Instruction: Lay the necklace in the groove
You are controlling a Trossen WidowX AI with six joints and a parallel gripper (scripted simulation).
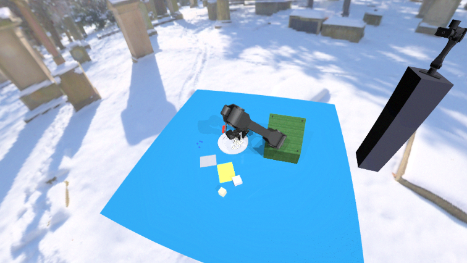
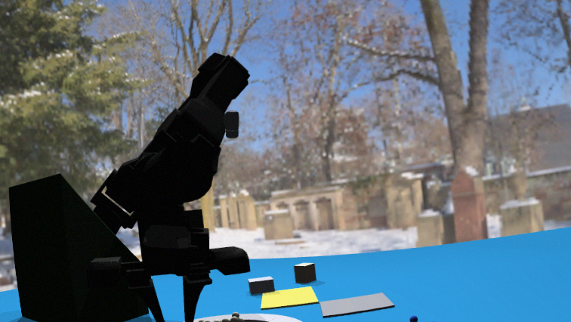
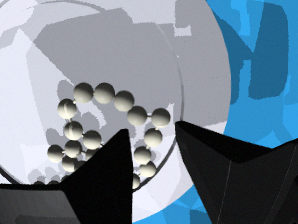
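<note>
The round white bead board lies 5 cm ahead of my gripper tip, 3 cm to the left of it and 1 cm below it. From my gripper tip the other things lie so: yellow tile: 26 cm to the left, 1 cm below; red object: 15 cm ahead, 8 cm to the right, 1 cm below; grey tile: 22 cm to the left, 14 cm ahead, 1 cm below.
</note>
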